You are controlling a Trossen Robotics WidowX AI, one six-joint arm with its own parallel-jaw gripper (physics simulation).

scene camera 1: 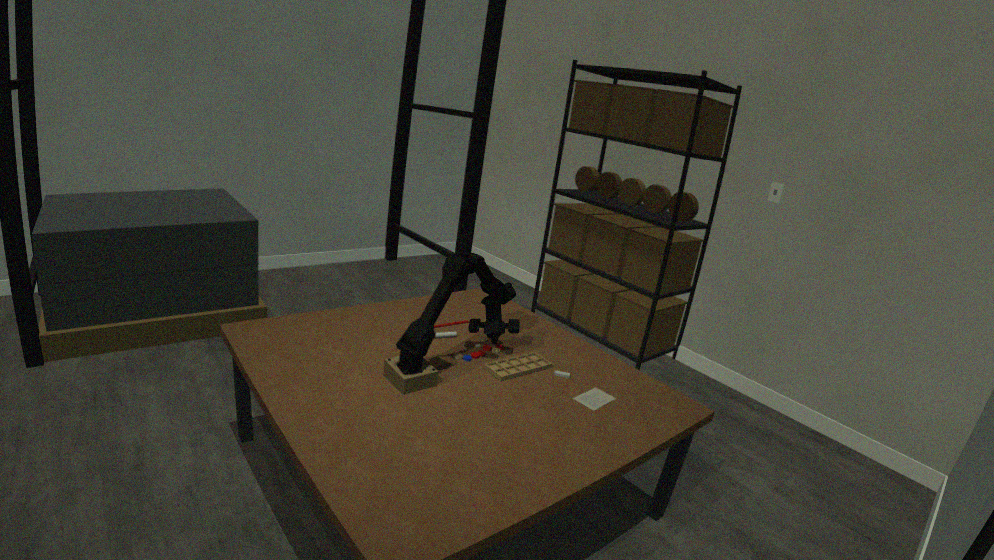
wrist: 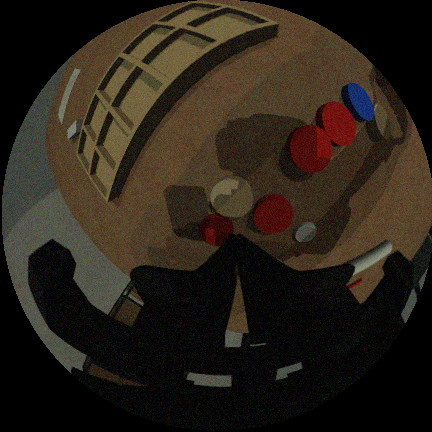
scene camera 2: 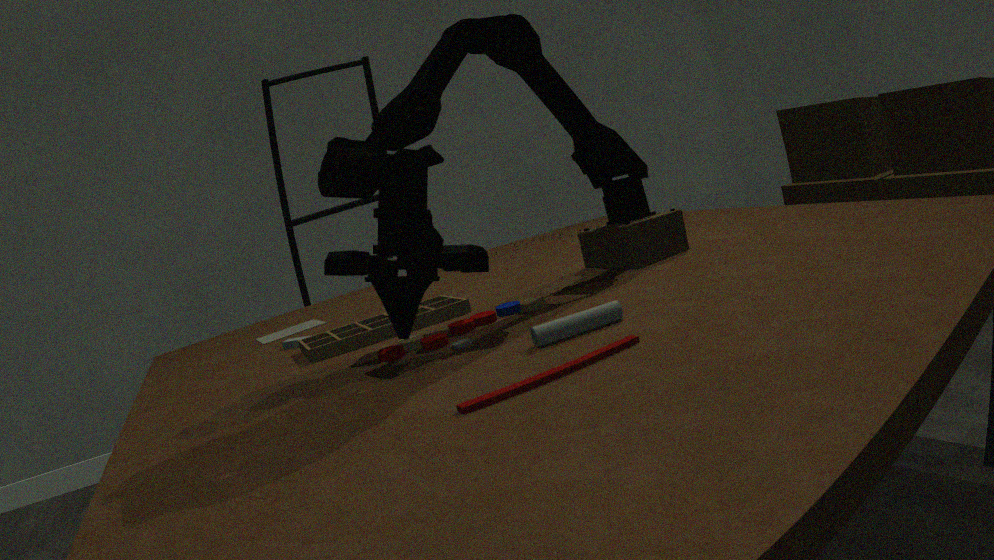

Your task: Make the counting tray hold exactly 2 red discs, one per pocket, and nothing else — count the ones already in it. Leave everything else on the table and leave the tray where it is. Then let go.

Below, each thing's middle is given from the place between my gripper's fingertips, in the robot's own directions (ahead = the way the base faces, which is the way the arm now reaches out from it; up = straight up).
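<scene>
To my hand's right there is the wooden counting tray (scene camera 2: 340, 340), which is 17 cm to the right of my hand and 1 cm below it. The blue disc (wrist: 356, 100) is 15 cm behind my hand, 5 cm to the right of my hand and 1 cm below my hand.
</scene>
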